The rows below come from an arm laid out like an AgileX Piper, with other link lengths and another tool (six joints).
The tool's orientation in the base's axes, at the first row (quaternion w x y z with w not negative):
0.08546 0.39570 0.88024 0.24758
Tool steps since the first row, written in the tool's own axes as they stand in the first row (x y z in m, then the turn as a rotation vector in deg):
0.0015 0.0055 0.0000 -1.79 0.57 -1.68
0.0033 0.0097 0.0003 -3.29 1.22 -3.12
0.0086 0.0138 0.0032 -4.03 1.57 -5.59
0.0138 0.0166 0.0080 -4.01 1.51 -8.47
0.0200 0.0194 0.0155 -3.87 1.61 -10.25
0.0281 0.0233 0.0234 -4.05 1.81 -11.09
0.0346 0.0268 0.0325 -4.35 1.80 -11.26
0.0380 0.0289 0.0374 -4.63 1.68 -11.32
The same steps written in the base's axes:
0.0026 0.0042 0.0028 0.99 -1.62 1.66
0.0042 0.0080 0.0048 1.93 -2.89 3.16
0.0044 0.0153 0.0046 1.80 -4.15 5.43
0.0044 0.0225 0.0021 0.75 -5.23 7.89
0.0046 0.0314 -0.0027 0.10 -5.73 9.48
0.0045 0.0425 -0.0072 0.07 -6.06 10.30
0.0055 0.0527 -0.0130 0.20 -6.34 10.42
0.0063 0.0582 -0.0160 0.29 -6.64 10.40

